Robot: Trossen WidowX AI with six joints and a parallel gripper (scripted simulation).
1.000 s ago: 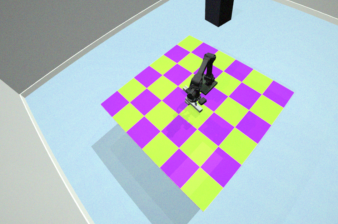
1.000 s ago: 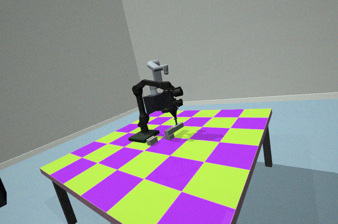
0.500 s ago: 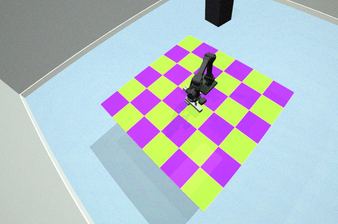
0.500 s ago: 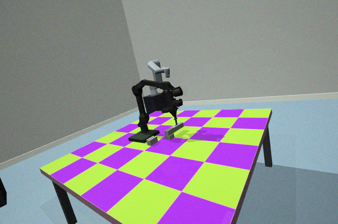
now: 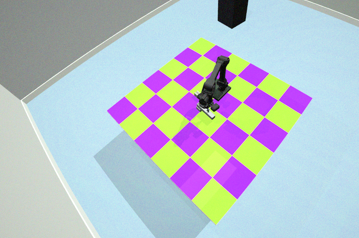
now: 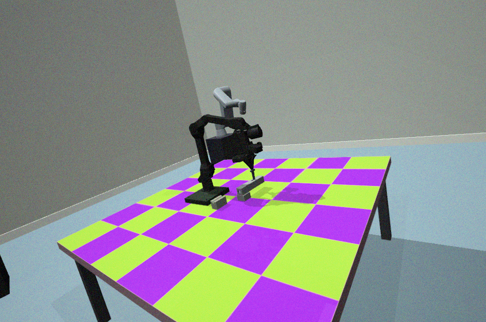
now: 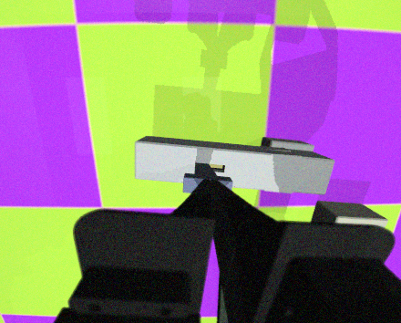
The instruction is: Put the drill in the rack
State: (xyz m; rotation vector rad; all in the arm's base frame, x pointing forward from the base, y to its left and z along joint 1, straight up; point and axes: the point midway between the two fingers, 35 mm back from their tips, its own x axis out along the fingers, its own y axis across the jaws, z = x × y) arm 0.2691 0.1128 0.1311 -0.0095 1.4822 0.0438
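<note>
The drill lies 70 mm below my gripper tip and 50 mm to the right of it. Round my gripper tip: grey grooved rack: 200 mm to the right, 100 mm below, 70 mm behind; then dark key: 30 mm below; then grey holder block: 80 mm below, 30 mm to the right.
</note>
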